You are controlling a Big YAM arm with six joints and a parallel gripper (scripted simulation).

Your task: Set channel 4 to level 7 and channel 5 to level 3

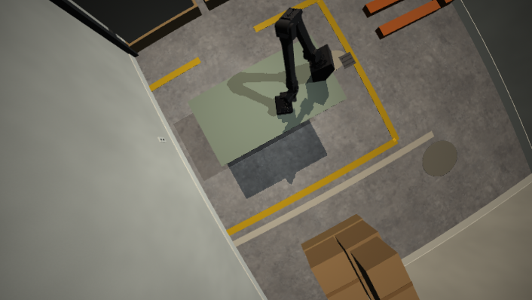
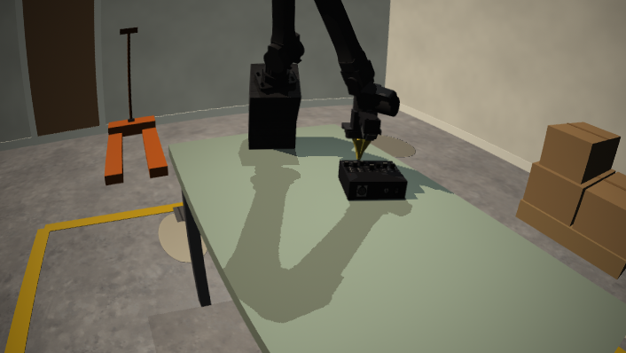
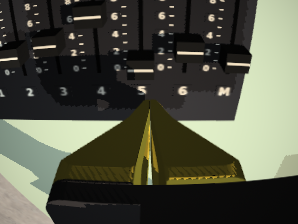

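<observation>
The channel 5 fader cap lies 3 cm ahead of my hand, 1 cm to the right of it and 1 cm below it. From my hand the other things lie so: channel 4 fader cap: 6 cm ahead, 1 cm below; then master fader cap: 5 cm to the right, 1 cm below, 1 cm ahead; then channel 6 fader cap: 3 cm to the right, 3 cm ahead, 1 cm below.
</observation>
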